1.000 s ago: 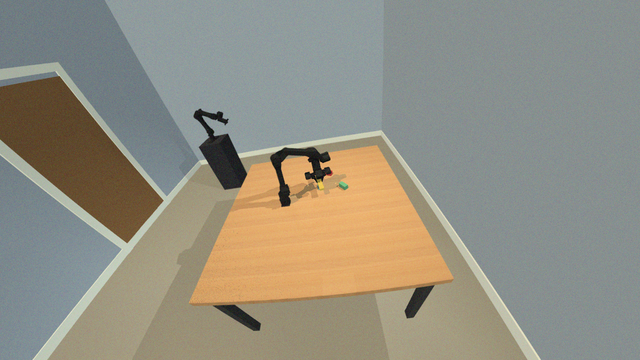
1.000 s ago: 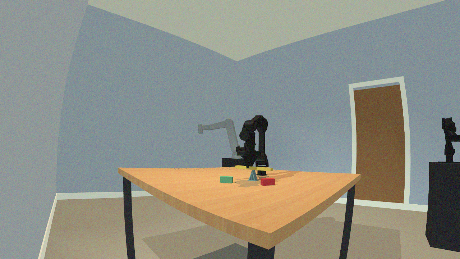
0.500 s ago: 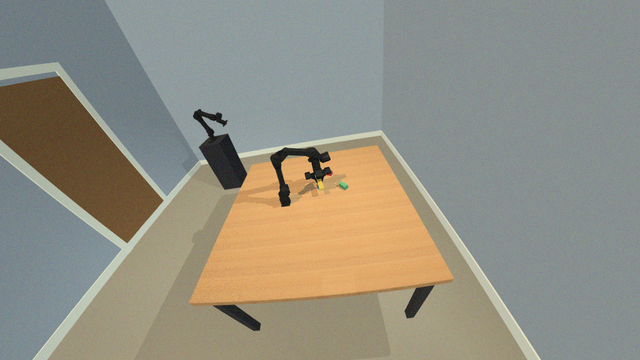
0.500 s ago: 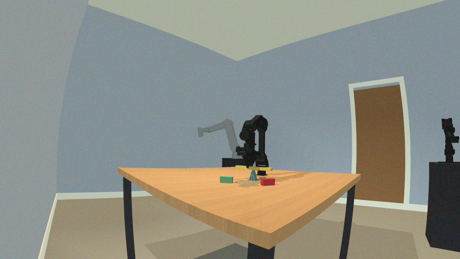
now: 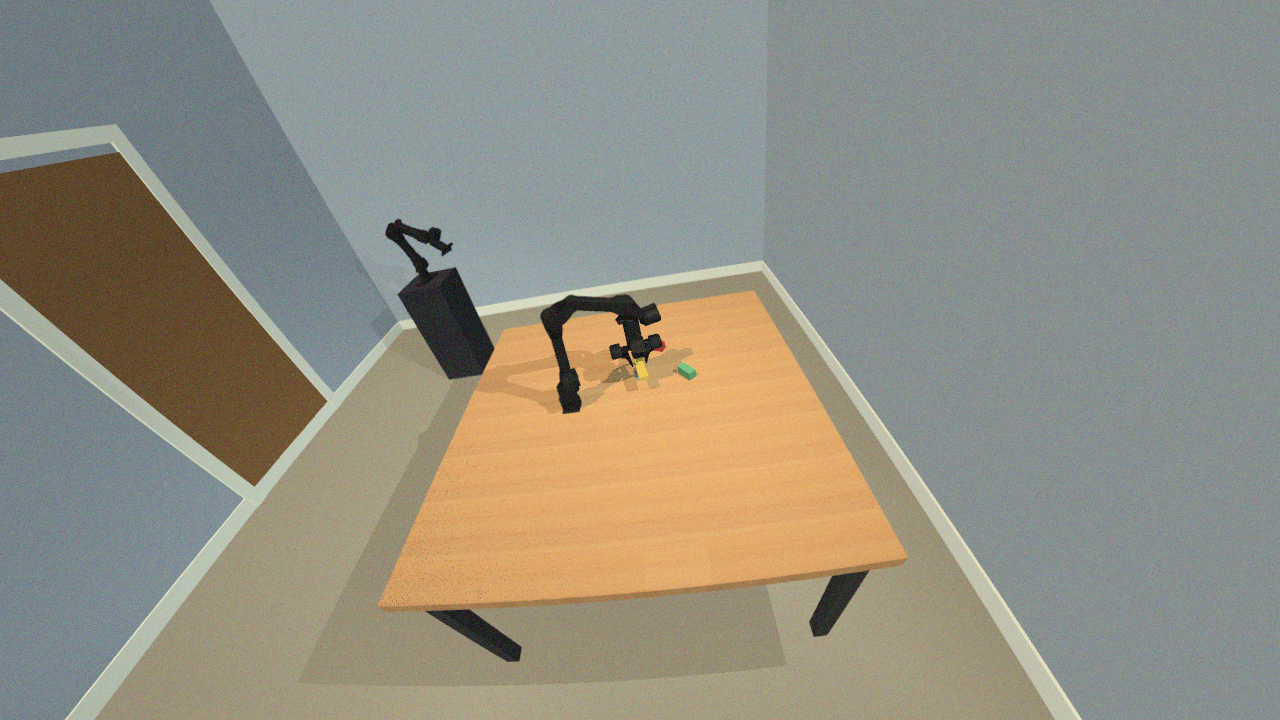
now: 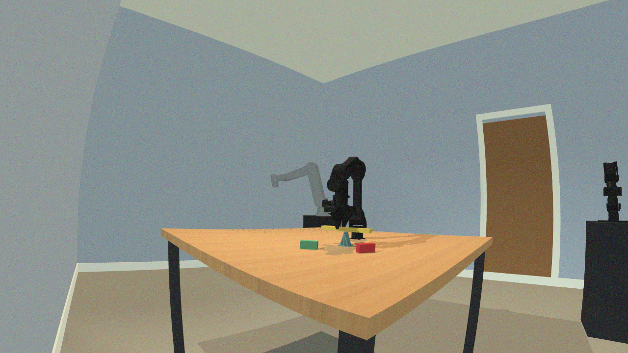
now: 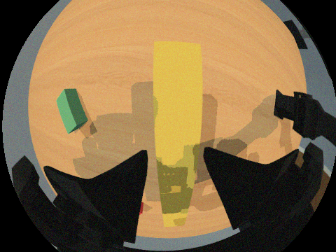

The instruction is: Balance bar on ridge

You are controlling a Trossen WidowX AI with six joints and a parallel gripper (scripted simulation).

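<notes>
The yellow bar is 1 cm behind my gripper tip and 3 cm to the left of it. Also, from my gripper tip: red block: 7 cm ahead, 18 cm to the left, 6 cm below; then green block: 17 cm ahead, 1 cm to the right, 6 cm below.
</notes>
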